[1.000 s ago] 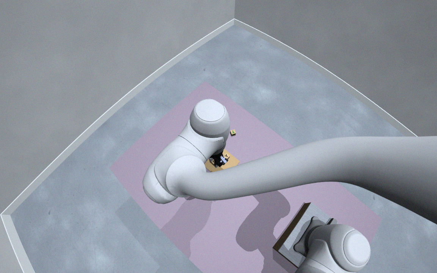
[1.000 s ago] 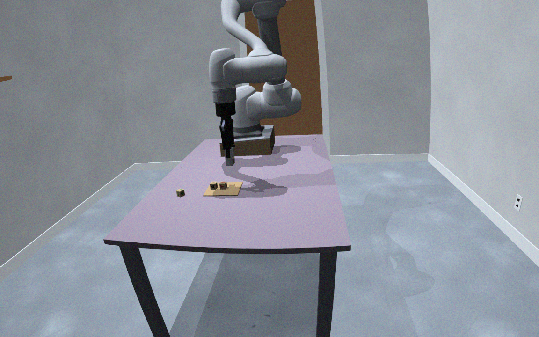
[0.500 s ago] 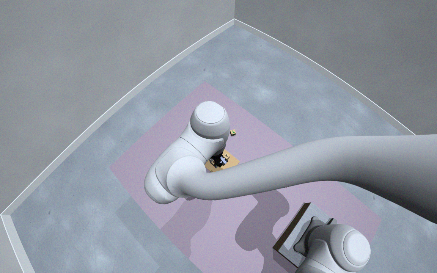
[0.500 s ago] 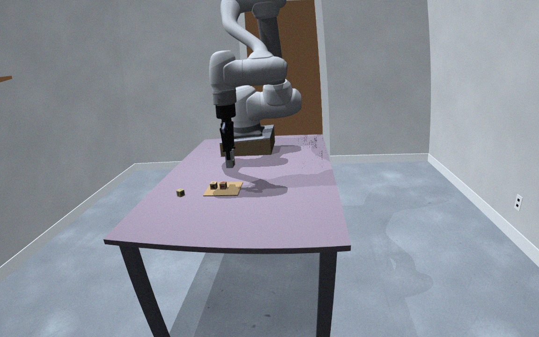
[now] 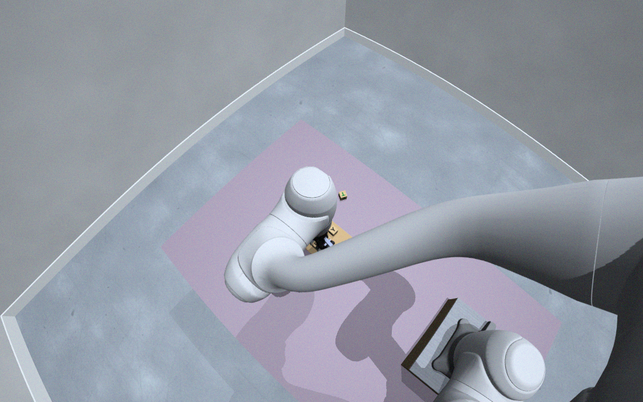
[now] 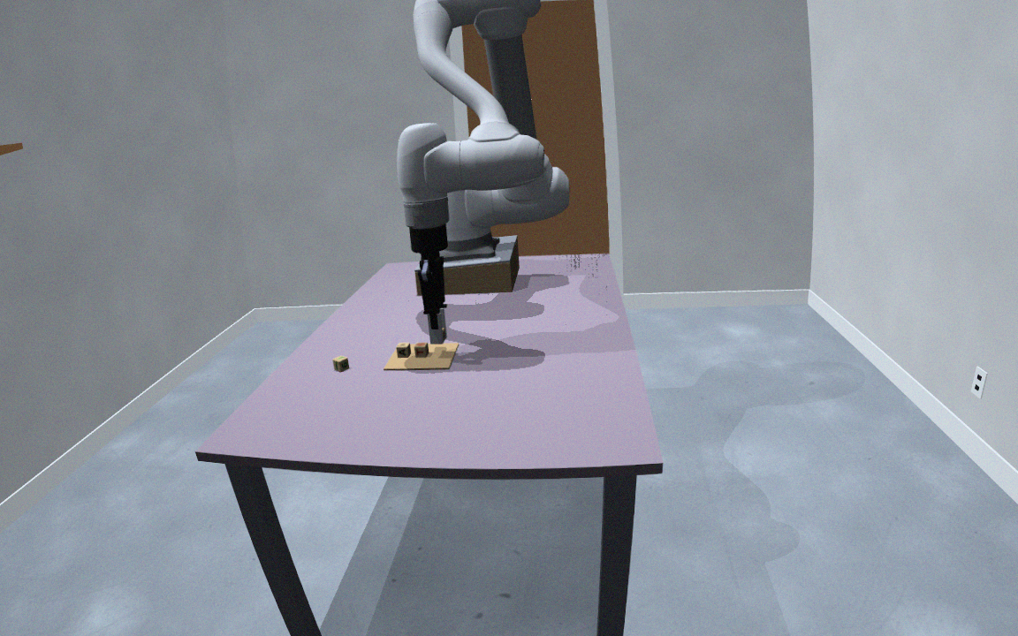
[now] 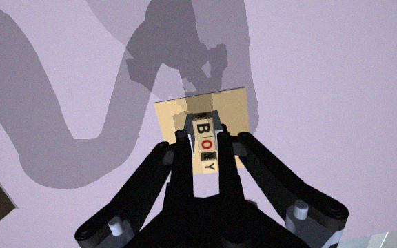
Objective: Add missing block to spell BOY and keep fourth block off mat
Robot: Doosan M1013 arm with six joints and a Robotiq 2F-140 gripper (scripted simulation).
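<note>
Right now the mat is 70 mm below my hand and 40 mm to the right of it. From my hand the other things lie so: block: 210 mm to the right, 60 mm below, 60 mm ahead.
</note>
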